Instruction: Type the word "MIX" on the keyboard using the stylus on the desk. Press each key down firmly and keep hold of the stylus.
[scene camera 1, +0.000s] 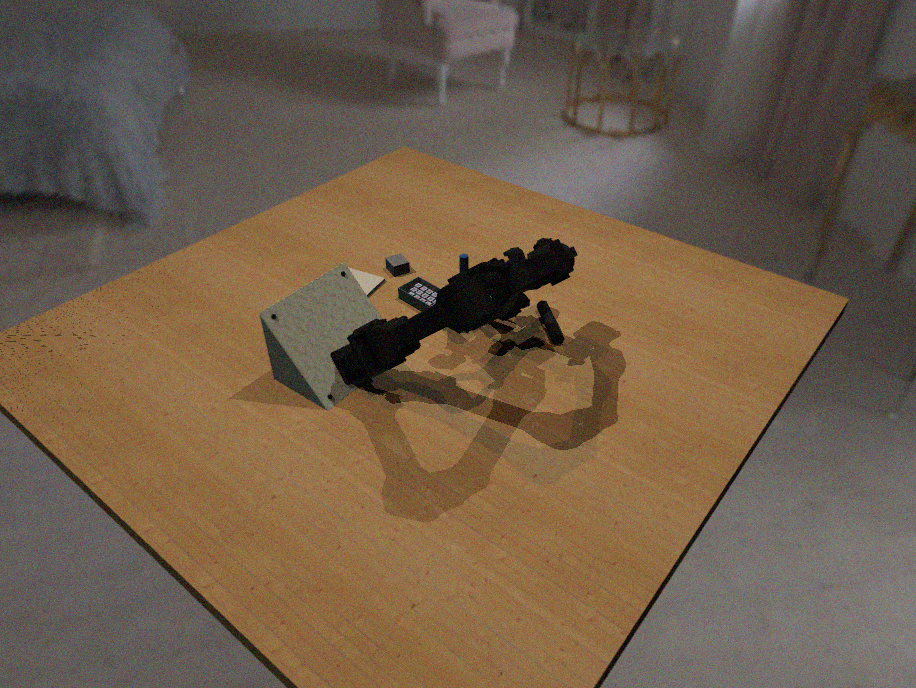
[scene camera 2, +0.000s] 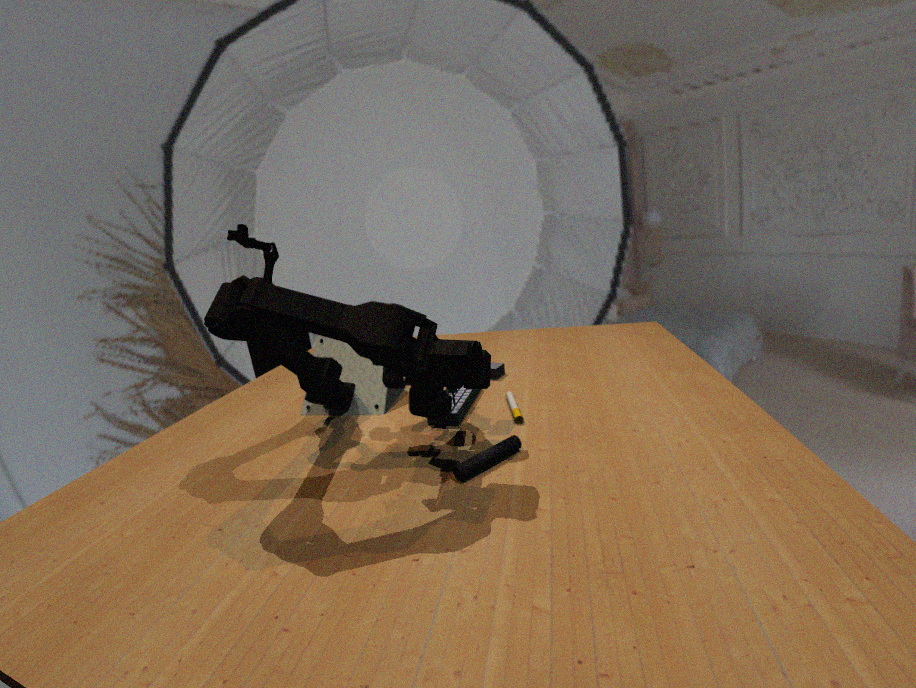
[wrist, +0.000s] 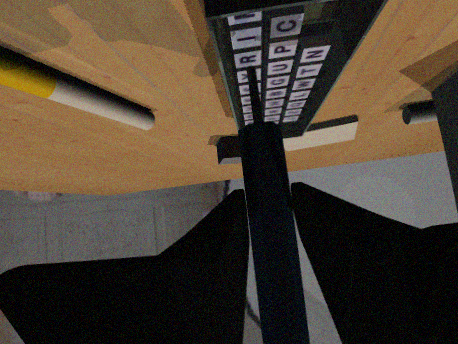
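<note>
My gripper (scene camera 2: 451, 377), also (scene camera 1: 463, 282) and (wrist: 268, 196). Blue stylus (wrist: 281, 303). Pale flat pad (wrist: 343, 129).
</note>
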